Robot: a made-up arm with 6 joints. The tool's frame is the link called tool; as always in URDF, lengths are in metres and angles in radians. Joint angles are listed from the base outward.
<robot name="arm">
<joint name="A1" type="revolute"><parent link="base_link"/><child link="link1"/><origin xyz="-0.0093 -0.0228 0.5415"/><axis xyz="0 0 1"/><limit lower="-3.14" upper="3.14"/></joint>
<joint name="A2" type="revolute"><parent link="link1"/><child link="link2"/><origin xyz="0.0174 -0.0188 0.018"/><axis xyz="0 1 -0.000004"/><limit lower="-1.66" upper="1.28"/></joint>
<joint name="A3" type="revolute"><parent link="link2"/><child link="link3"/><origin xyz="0.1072 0.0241 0.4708"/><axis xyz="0 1 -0.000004"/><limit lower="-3.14" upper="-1.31"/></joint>
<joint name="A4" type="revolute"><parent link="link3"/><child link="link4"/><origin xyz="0.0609 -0.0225 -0.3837"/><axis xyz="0 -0.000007 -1"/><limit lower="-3.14" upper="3.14"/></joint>
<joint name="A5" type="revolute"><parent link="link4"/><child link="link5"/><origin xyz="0.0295 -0.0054 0.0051"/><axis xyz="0 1 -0.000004"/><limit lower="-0.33" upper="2.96"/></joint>
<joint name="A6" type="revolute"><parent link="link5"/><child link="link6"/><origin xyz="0.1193 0.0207 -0.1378"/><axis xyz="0 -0.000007 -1"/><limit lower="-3.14" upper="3.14"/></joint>
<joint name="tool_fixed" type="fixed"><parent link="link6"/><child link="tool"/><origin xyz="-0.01 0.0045 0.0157" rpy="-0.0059 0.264 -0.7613"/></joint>
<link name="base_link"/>
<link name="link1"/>
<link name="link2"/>
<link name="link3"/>
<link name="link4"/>
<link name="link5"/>
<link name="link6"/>
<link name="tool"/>
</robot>
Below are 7 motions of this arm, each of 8 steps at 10 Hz.
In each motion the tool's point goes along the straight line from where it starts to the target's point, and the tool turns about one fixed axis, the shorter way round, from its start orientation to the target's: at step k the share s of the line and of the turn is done. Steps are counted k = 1, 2, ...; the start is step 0. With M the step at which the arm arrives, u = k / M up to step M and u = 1 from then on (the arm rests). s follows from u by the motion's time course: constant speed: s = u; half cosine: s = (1 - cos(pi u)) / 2; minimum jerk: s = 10 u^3 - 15 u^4 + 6 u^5.
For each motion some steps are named. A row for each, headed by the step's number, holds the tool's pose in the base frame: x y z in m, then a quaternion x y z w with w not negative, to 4 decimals.
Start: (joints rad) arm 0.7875 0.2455 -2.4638 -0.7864 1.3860 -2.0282
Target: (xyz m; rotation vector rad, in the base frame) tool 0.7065 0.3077 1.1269 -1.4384 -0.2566 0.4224
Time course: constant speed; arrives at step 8
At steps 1, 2, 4, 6, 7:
1: 0.5165 0.3790 1.2876 -0.5597 -0.1972 0.5652 0.5730
2: 0.5437 0.3688 1.2646 -0.5796 -0.1875 0.5166 0.6018
4: 0.5979 0.3485 1.2187 -0.6128 -0.1661 0.4137 0.6525
6: 0.6522 0.3281 1.1728 -0.6370 -0.1422 0.3048 0.6936
7: 0.6794 0.3179 1.1499 -0.6456 -0.1295 0.2486 0.7104

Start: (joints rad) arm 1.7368 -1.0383 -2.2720 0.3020 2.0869 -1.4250
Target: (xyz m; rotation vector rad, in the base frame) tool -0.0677 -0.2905 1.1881 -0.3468 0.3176 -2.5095
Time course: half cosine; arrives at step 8
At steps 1, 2, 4, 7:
1: 0.0160 -0.3607 1.3079 0.2336 -0.4221 0.8513 0.2063
2: 0.0066 -0.3528 1.2944 0.2257 -0.3939 0.8782 0.1507
4: -0.0242 -0.3270 1.2504 -0.1926 0.2896 -0.9370 0.0339
7: -0.0644 -0.2933 1.1928 -0.1353 0.1327 -0.9437 0.2712

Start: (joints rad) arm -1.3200 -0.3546 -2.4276 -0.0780 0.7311 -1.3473
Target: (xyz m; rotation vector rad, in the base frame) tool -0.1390 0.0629 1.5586 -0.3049 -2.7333 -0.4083
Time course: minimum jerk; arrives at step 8
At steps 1, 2, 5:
1: -0.0046 -0.0804 1.5802 -0.6829 -0.4090 -0.2862 0.5333
2: -0.0165 -0.0677 1.5783 -0.6492 -0.4815 -0.2823 0.5168
5: -0.1014 0.0228 1.5647 -0.3018 -0.8786 -0.2032 0.3094

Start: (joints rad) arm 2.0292 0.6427 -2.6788 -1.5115 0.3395 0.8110
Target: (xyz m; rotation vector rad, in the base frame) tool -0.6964 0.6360 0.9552 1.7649 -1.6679 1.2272
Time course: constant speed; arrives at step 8
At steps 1, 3, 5, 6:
1: -0.4858 0.6889 1.1236 0.6270 -0.4608 0.4454 0.4430
3: -0.5460 0.6738 1.0755 0.6339 -0.5044 0.4476 0.3787
5: -0.6062 0.6587 1.0274 0.6370 -0.5450 0.4470 0.3121
6: -0.6362 0.6511 1.0033 0.6371 -0.5640 0.4457 0.2781

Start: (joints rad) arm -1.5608 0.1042 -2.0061 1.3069 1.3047 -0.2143
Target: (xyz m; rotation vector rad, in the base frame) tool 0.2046 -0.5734 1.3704 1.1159 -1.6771 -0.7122
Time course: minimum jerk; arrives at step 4
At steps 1, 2, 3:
1: 0.0590 -0.6533 1.2562 0.4977 -0.4709 -0.5632 0.4620
2: 0.1234 -0.6180 1.3067 0.4874 -0.5757 -0.4500 0.4780
3: 0.1878 -0.5826 1.3572 0.4654 -0.6667 -0.3259 0.4824

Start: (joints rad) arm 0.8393 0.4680 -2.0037 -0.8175 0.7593 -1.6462
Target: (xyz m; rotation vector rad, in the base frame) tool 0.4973 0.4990 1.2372 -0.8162 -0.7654 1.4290
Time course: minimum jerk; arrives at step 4
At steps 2, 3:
2: 0.5333 0.5660 1.1133 -0.4130 -0.3086 0.6612 0.5450
3: 0.5047 0.5129 1.2115 -0.3668 -0.3277 0.6294 0.6016

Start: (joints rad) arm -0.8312 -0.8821 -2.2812 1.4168 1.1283 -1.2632
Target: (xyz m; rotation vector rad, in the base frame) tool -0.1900 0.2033 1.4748 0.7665 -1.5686 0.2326
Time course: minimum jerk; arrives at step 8
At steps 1, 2, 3, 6, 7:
1: -0.2340 0.2479 1.4721 -0.0039 -0.7789 0.2802 0.5610
2: -0.2301 0.2439 1.4723 0.0271 -0.7758 0.2658 0.5717
3: -0.2224 0.2361 1.4728 0.0878 -0.7666 0.2365 0.5905
6: -0.1946 0.2080 1.4745 0.3015 -0.7021 0.1219 0.6335
7: -0.1907 0.2040 1.4748 0.3304 -0.6892 0.1050 0.6362

